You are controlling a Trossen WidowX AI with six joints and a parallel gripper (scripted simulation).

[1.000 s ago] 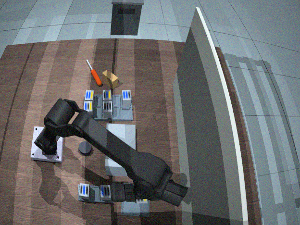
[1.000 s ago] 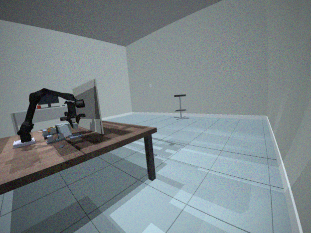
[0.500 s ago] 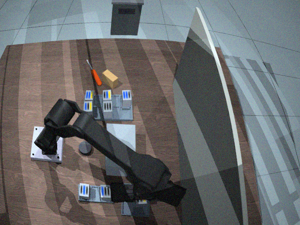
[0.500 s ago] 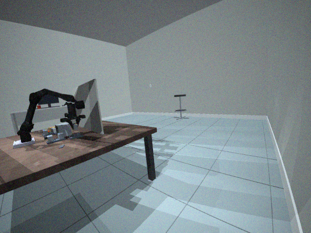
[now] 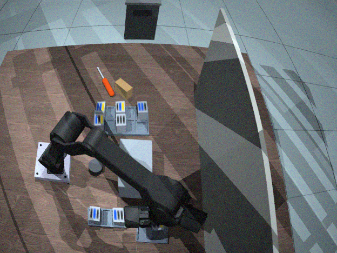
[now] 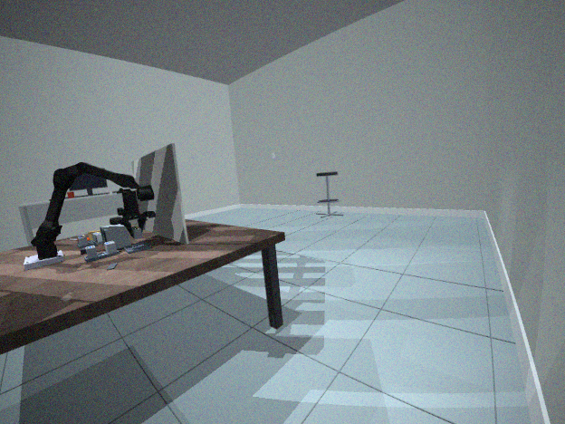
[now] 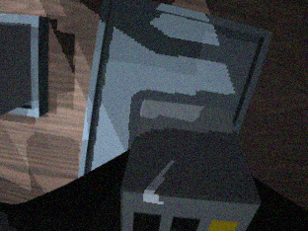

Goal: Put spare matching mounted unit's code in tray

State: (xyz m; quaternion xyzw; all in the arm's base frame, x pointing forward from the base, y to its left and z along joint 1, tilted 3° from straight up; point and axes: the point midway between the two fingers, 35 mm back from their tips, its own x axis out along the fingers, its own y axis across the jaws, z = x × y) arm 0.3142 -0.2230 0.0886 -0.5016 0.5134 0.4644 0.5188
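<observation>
My gripper tip is 1 cm past the grey tray, 1 cm to the right of it and 6 cm above it. Also, from my gripper tip: black puck (17 cm behind, 22 cm to the left, 5 cm below); reflective panel (19 cm ahead, 16 cm to the left, 17 cm above); tall grey block (4 cm behind, 20 cm to the left, 1 cm below).
</observation>
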